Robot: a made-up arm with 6 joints. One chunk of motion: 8 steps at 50 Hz.
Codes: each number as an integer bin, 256 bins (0 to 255) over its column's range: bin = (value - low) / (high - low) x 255, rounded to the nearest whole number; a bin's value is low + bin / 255 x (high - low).
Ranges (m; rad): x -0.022..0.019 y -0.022..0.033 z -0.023..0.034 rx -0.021..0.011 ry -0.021..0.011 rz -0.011..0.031
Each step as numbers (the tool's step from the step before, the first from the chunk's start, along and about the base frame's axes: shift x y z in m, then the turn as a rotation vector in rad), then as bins.
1 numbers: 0.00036 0.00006 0.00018 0.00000 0.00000 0.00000
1 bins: 139 102 104 167 167 67
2 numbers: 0.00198 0.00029 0.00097 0.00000 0.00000 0.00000
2 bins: 149 103 107 167 167 67
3 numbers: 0.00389 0.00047 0.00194 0.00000 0.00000 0.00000
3 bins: 161 104 112 167 167 67
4 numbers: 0.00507 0.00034 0.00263 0.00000 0.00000 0.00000
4 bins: 168 104 115 167 167 67
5 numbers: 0.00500 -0.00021 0.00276 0.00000 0.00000 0.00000
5 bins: 168 101 115 167 167 67
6 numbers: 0.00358 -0.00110 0.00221 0.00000 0.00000 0.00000
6 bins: 159 97 113 167 167 67
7 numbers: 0.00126 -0.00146 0.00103 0.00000 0.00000 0.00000
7 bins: 145 95 108 167 167 67
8 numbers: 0.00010 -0.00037 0.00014 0.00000 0.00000 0.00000
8 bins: 137 100 104 167 167 67
